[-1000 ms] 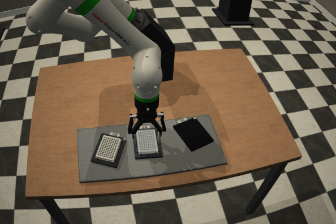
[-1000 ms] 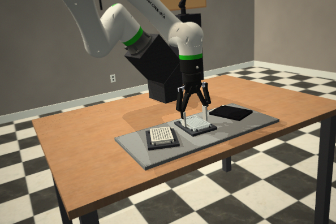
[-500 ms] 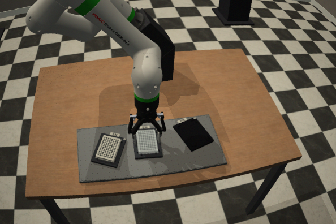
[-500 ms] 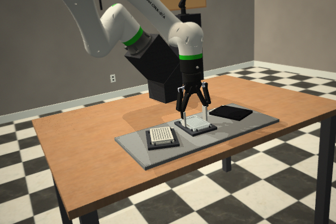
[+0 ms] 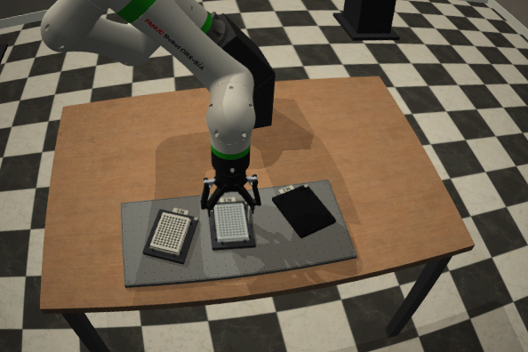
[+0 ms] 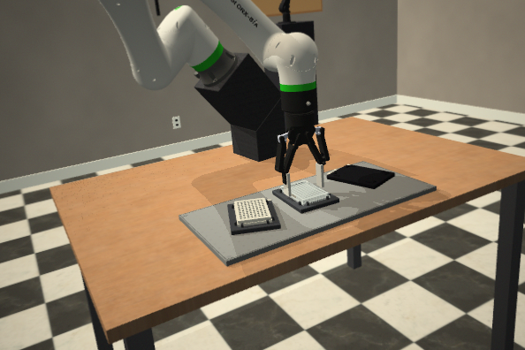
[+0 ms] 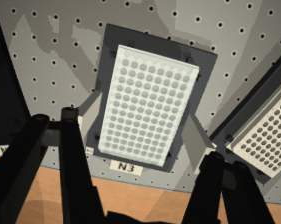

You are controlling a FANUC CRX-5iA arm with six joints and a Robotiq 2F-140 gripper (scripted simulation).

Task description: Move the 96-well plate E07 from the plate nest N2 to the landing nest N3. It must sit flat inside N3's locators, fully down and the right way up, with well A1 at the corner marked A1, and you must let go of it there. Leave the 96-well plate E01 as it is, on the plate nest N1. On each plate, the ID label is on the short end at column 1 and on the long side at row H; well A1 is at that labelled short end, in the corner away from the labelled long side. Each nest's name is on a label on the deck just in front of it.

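My gripper is now 30 mm above the plate. Also, from my hand: landing nest N3: 40 mm below; then N3 label: 100 mm behind, 10 mm to the left, 50 mm below; then plate nest N2: 10 mm behind, 220 mm to the left, 40 mm below.
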